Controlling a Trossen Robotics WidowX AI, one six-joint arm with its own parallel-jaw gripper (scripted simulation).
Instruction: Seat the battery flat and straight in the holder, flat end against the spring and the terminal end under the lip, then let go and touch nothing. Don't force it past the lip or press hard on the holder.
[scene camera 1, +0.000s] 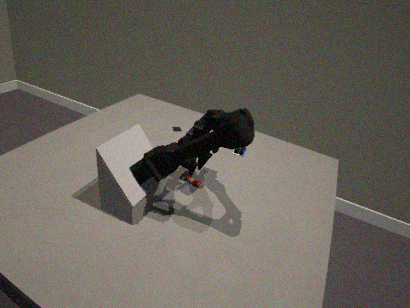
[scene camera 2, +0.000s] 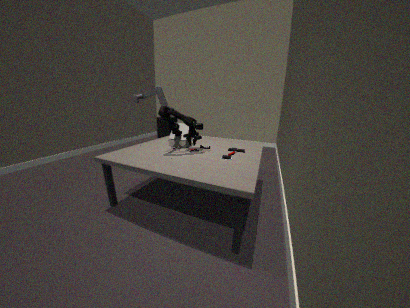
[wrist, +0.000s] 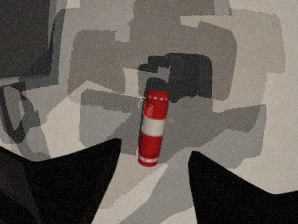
Note:
In view: the gripper (wrist: 156, 152) and a battery (wrist: 156, 103).

